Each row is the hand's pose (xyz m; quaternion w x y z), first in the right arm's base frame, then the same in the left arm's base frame.
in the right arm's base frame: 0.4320 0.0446 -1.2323 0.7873 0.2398 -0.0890 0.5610
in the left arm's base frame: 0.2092 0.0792 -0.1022 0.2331 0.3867 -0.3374 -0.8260
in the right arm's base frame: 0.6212 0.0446 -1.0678 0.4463 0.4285 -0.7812 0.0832
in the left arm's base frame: -0.0198 0.1414 -0.1832 0.0875 0.4715 0.1985 0.8548
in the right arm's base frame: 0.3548 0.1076 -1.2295 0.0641 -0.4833 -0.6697 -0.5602
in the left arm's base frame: 0.2342 -0.0109 -0.0677 0.1127 0.5408 -0.8025 0.2253
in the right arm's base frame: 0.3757 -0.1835 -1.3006 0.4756 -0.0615 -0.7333 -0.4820
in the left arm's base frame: 0.3143 0.2666 0.0147 0.3174 0.4360 -0.4934 0.6824
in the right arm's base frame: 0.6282 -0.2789 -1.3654 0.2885 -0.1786 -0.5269 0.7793
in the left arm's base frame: 0.2729 0.4692 -0.1705 0.7806 -0.1279 -0.1188 -0.6002
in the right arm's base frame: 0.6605 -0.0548 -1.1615 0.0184 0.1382 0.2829 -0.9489
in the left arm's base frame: 0.0563 0.2585 -0.2097 0.9071 -0.0604 -0.3295 -0.2550
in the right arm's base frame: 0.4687 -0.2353 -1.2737 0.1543 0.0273 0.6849 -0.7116
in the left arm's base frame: 0.2548 0.3500 -0.0249 0.7436 -0.5204 -0.2599 -0.3296
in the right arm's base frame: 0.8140 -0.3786 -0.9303 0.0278 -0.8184 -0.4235 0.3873
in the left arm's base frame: -0.1895 0.5862 -0.0913 0.8067 -0.1418 0.5506 -0.1612
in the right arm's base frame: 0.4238 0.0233 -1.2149 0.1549 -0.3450 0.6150 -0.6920
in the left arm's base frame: 0.1989 0.0925 -0.0790 0.5252 -0.5246 -0.5691 -0.3536
